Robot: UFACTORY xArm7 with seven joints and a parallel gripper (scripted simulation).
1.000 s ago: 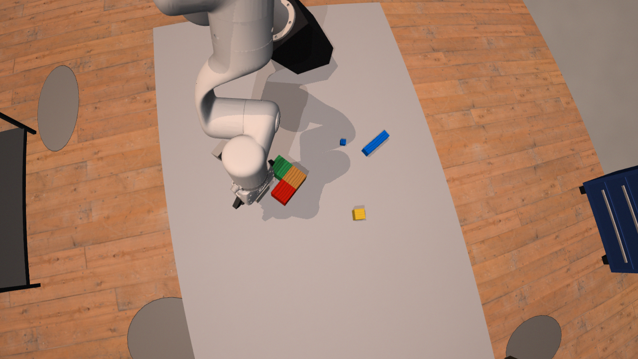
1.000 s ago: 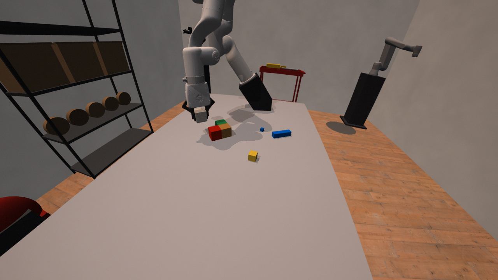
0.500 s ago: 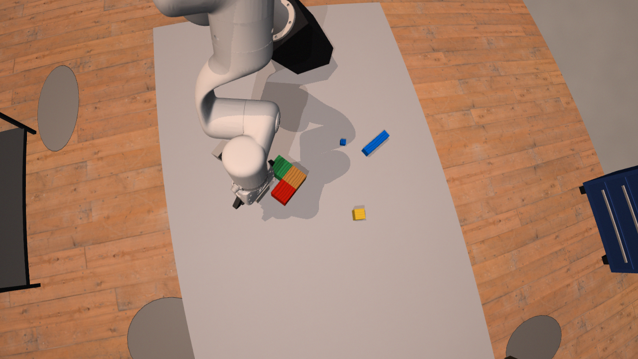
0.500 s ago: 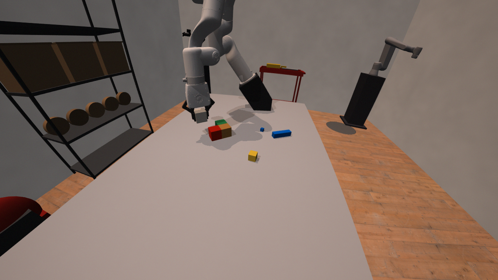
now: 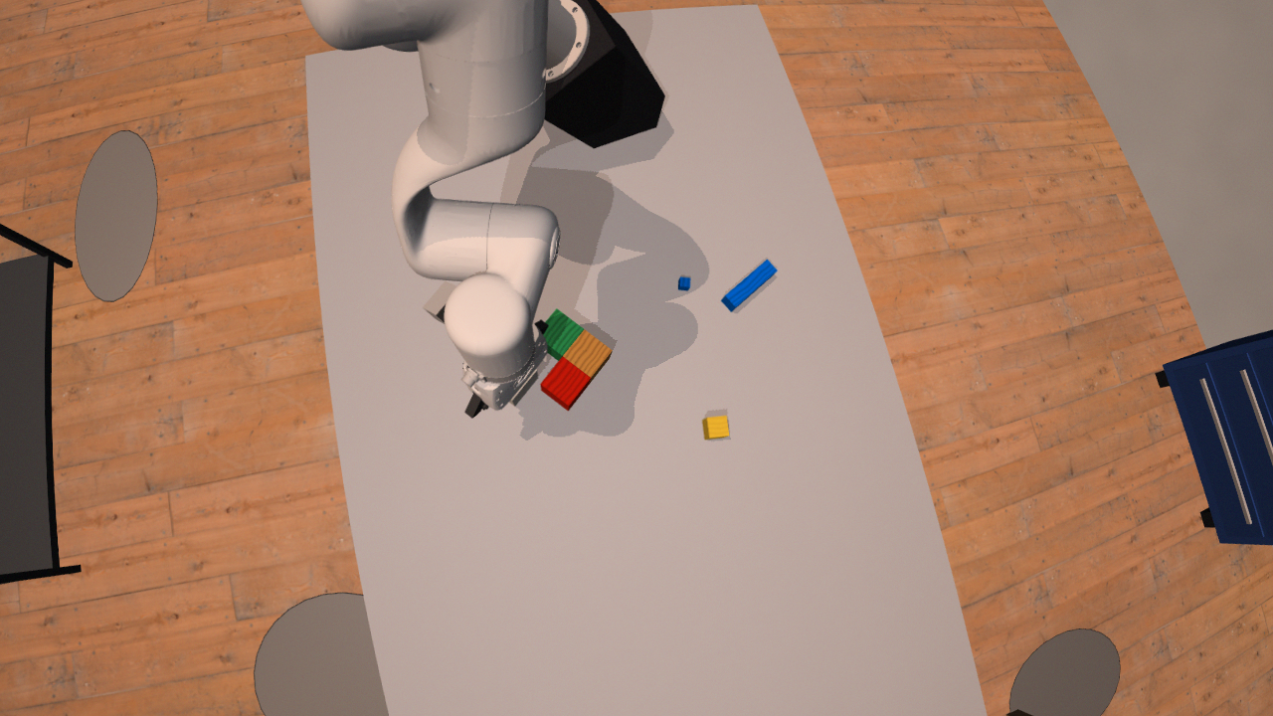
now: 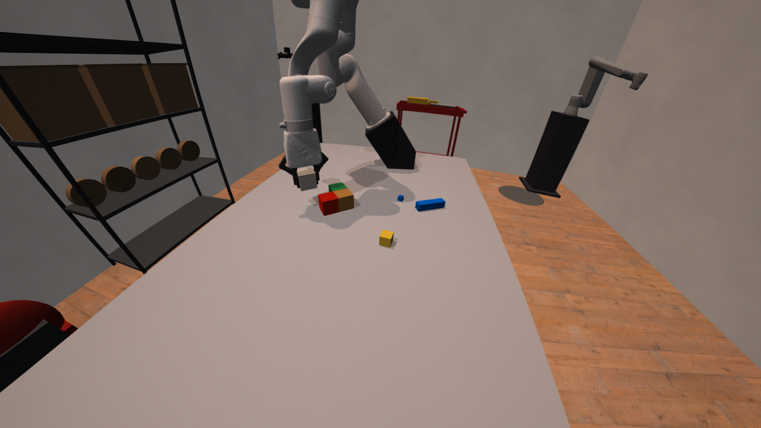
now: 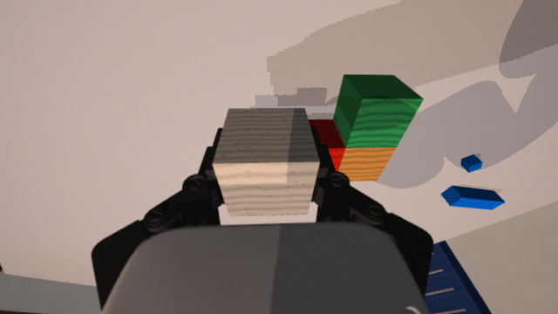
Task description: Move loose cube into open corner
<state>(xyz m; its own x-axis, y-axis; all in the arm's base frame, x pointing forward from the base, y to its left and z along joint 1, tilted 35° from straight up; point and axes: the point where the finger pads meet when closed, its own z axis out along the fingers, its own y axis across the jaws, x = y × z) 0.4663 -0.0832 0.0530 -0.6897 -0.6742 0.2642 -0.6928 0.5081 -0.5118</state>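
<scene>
Right now the red cube is 70 mm to the left of my hand and 70 mm below it. Round my hand: orange cube 110 mm to the left, 70 mm below, 30 mm behind; then white cube right at my hand; then green cube 70 mm to the left, 70 mm below, 70 mm behind.
</scene>
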